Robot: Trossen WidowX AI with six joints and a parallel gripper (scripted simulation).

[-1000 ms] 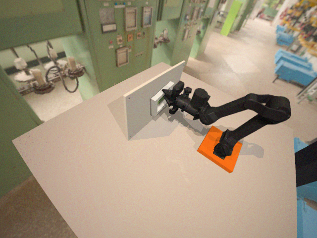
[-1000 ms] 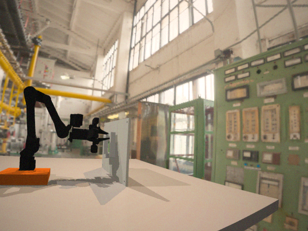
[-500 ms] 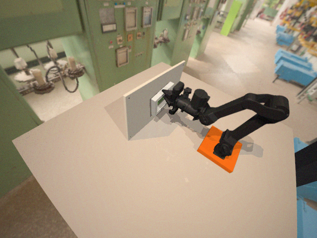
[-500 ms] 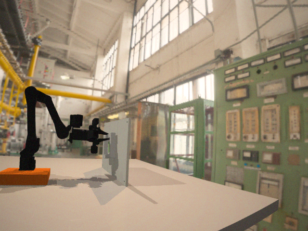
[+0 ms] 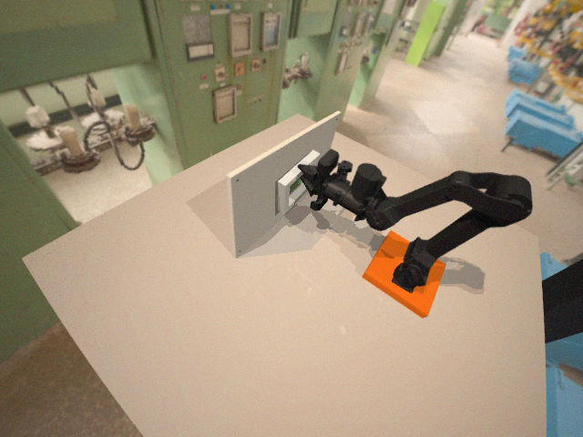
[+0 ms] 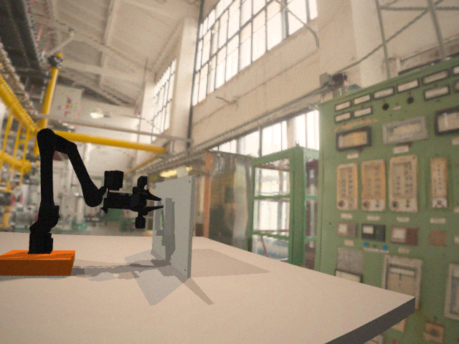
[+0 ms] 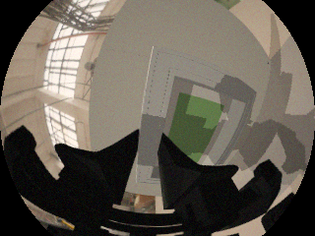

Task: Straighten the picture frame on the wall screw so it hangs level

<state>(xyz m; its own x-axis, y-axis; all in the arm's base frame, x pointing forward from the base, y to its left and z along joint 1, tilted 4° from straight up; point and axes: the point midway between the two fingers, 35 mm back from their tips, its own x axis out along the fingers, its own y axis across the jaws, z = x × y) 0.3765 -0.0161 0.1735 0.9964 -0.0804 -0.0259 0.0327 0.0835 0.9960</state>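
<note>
Right now the picture frame is 50 mm below my gripper tip and 10 mm to the right of it. The rest, counted from my gripper tip: grey wall board 60 mm below, 10 mm ahead.
</note>
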